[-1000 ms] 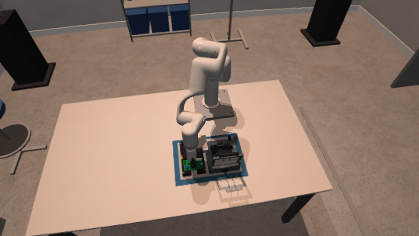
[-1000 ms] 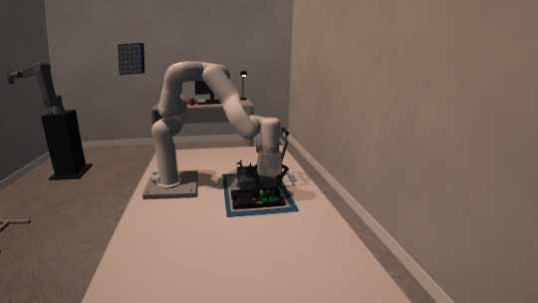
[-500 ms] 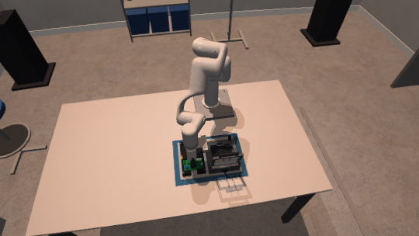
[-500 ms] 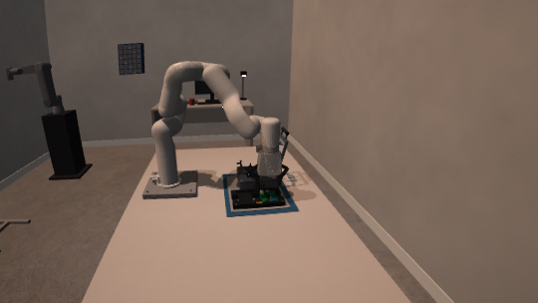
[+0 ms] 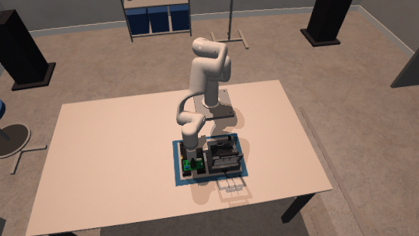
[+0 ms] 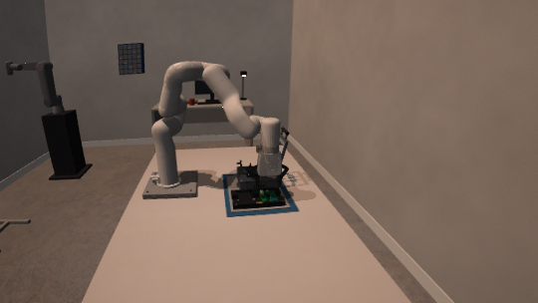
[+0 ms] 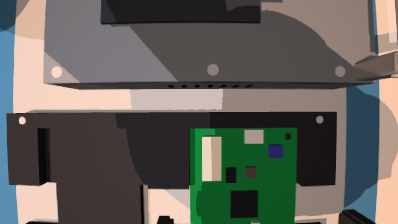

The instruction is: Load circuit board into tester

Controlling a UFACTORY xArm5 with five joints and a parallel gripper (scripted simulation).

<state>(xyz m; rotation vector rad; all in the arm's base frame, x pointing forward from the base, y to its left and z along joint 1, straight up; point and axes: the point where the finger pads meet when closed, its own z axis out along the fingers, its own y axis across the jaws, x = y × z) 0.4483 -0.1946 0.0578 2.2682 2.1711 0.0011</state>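
My gripper is now 6 cm above the green circuit board. The rest, counted from my hand: lid 17 cm to the left, 10 cm above, 9 cm ahead; black post 23 cm to the left, 9 cm behind, 1 cm above.
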